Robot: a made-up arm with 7 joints.
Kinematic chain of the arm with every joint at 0, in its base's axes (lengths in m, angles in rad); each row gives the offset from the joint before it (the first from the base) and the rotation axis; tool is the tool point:
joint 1: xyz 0 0.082 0 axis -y
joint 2: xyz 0 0.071 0 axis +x
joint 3: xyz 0 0 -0.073 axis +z
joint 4: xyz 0 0 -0.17 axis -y
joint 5: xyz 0 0 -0.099 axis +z
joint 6: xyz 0 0 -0.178 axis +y
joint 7: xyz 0 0 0 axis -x
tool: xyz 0 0 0
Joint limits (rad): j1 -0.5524..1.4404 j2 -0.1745..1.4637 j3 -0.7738..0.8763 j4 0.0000..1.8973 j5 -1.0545..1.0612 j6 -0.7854..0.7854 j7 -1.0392..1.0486
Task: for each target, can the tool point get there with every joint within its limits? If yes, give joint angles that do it. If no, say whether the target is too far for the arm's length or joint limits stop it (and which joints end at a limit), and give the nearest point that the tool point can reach.
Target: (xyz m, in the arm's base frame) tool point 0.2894 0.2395 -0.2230
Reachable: yes | joints 0.0829 0.5742 -0.2225 1.5320 -0.5884 -0.3831 -0.8114
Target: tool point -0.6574 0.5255 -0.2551
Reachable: no: too far | nearest point -0.2275 0.4402 -0.3690 | short by 0.453 m
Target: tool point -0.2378 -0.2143 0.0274
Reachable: no: joint limits stop it (at a limit: joint 1, joint 2, joint 3, joint 4) | nearest point 0.0968 -0.0543 -0.2006 | short by 0.435 m
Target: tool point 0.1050 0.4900 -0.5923
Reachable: no: too far | nearest point 0.0792 0.4072 -0.4467 | short by 0.170 m
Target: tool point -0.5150 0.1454 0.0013
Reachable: no: joint limits stop it (at a limit: joint 1, joint 2, joint 3, joint 4) | nearest point -0.1606 0.3278 0.1904 | short by 0.441 m
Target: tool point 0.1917 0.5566 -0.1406
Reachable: yes | joints -0.0896 1.0959 0.3542 0.9002 -0.4432 -0.5577 0.5509
